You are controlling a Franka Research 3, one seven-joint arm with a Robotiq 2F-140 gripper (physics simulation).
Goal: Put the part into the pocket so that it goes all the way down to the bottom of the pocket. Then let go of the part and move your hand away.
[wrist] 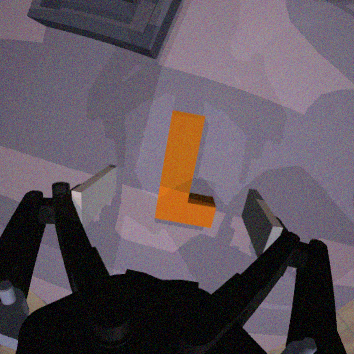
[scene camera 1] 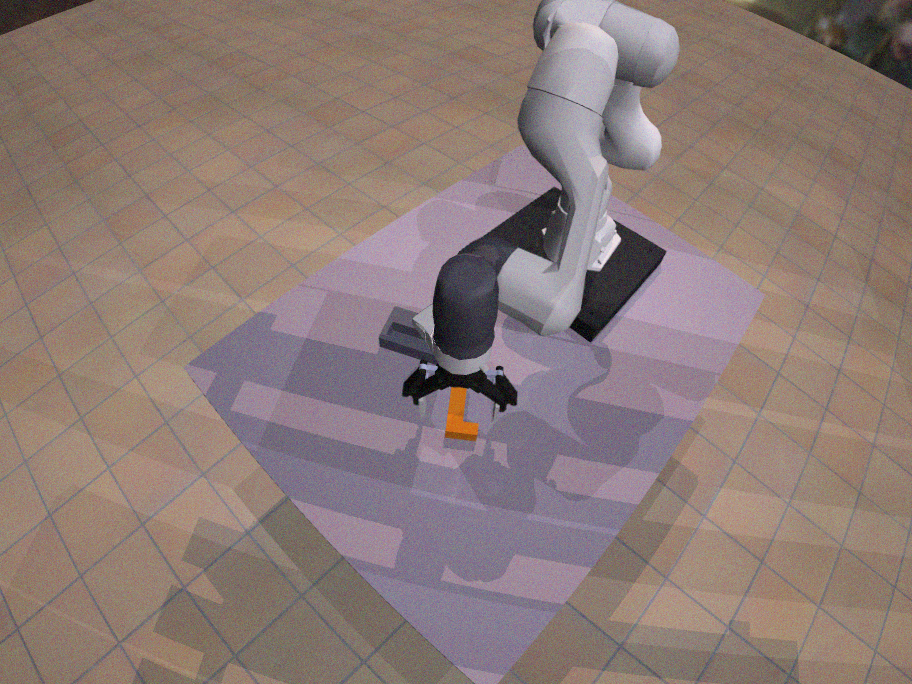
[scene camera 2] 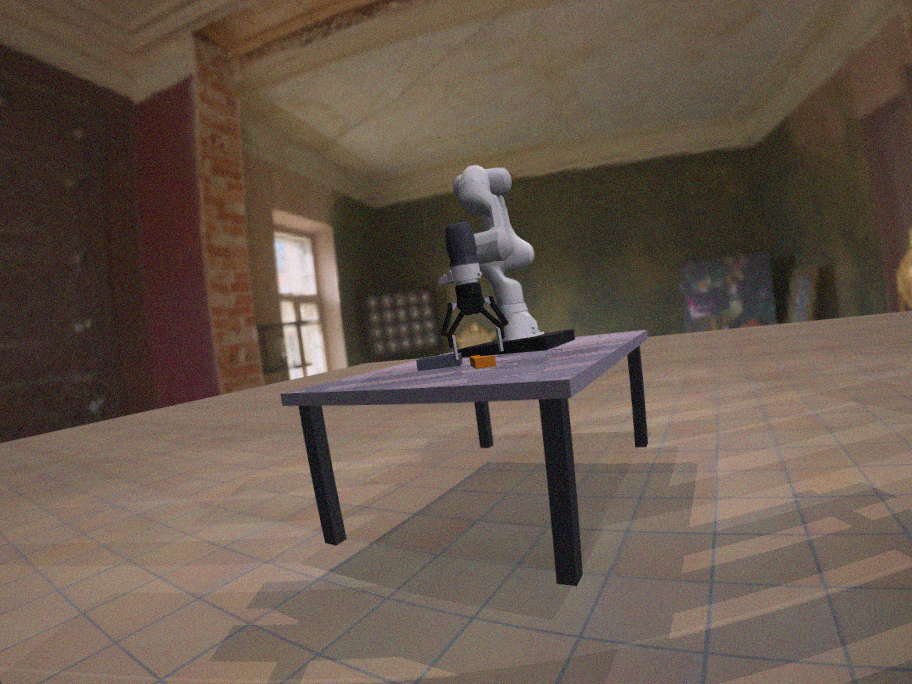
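Note:
The part, an orange L-shaped block, lies flat on the table, apart from the pocket. The dark grey block with the pocket stands to the left of the part in both scene views and at the upper left in the wrist view, where it is cut off by the frame edge. My gripper is wide open above the part, with one finger to each side of it and neither touching it. The arm hides some of the pocket block in scene camera 1.
The purple table carries the robot's black base plate behind the gripper. The pocket block's raised walls stand close to the gripper's left side. Shadows of the arm fall across the table.

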